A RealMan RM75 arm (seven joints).
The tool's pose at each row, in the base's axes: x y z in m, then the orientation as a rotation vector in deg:
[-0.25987, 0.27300, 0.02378, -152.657, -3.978, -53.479]
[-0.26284, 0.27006, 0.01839, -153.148, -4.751, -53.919]
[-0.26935, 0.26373, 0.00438, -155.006, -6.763, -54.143]
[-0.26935, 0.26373, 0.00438, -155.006, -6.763, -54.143]
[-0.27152, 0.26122, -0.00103, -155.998, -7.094, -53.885]
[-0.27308, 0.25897, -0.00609, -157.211, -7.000, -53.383]
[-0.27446, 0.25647, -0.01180, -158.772, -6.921, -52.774]
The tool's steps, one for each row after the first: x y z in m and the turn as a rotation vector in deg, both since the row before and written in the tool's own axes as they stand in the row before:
[-0.00548, 0.00385, 0.00128, -0.414, 0.075, -0.727]
[-0.01349, 0.00874, 0.00450, -1.345, -0.539, -1.845]
[0.00000, 0.00000, 0.00000, 0.000, 0.000, 0.000]
[-0.00503, 0.00328, 0.00205, -0.751, -0.452, -0.419]
[-0.00434, 0.00299, 0.00230, -0.957, -0.621, -0.152]
[-0.00458, 0.00334, 0.00294, -1.241, -0.771, -0.233]

